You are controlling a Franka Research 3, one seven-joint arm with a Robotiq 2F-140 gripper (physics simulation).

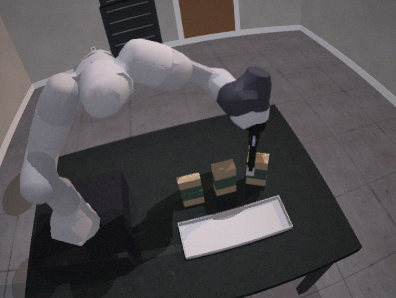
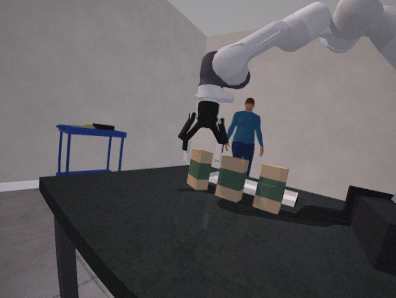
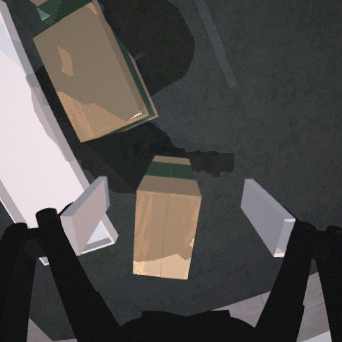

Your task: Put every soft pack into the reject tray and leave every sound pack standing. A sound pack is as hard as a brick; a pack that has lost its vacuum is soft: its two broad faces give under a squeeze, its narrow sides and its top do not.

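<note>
Three tan packs with green bands stand upright in a row. The end pack [image 1: 261,176] [image 2: 199,170] [image 3: 167,230], farthest from the robot base, is below my gripper [image 1: 250,171] [image 2: 202,155] [image 3: 175,192]. The gripper is open and points down, with its pads apart on either side of that pack, near the height of its upper part. The middle pack [image 1: 224,177] [image 2: 232,179] [image 3: 95,75] and the pack nearest the base [image 1: 191,190] [image 2: 271,188] stand beside it. The white reject tray [image 1: 210,240] [image 2: 290,197] [image 3: 15,125] lies alongside the row and holds no pack. Softness cannot be seen.
The dark table [image 1: 150,150] [image 2: 175,240] carries everything. The black base block [image 1: 110,200] [image 2: 372,225] is at the robot's end. A blue cart [image 2: 92,131] and a person [image 2: 246,127] are beyond the table. The middle pack stands close to the end pack.
</note>
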